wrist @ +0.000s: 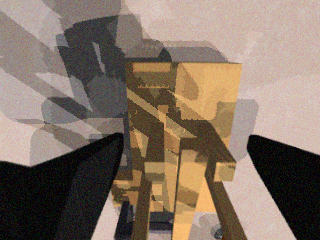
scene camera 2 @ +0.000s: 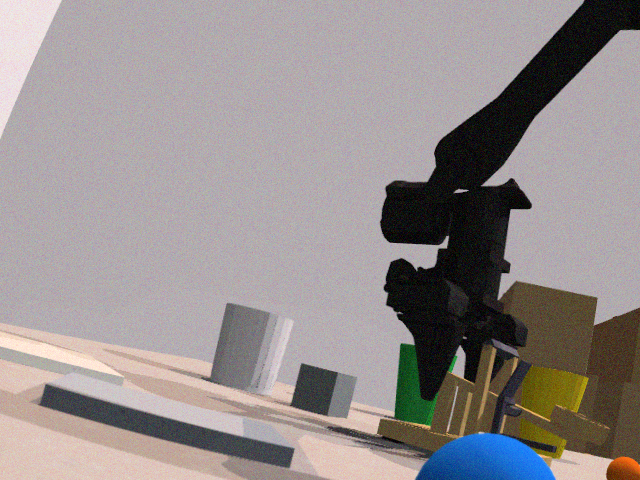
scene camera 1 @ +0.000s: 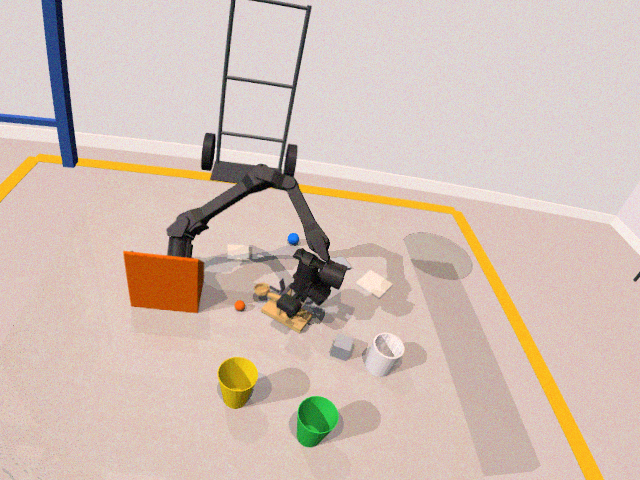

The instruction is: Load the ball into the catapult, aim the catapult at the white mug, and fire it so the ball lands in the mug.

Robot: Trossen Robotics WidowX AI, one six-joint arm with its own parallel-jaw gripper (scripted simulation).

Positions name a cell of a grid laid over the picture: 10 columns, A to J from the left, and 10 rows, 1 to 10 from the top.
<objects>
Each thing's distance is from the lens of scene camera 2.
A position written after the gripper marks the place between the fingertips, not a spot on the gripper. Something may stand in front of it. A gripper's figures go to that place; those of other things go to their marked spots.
gripper (scene camera 2: H9): 55 cm
white mug (scene camera 2: D8): 69 cm
green cup (scene camera 2: G9): 90 cm
The marked spots on the white mug and the green cup are 31 cm apart.
</objects>
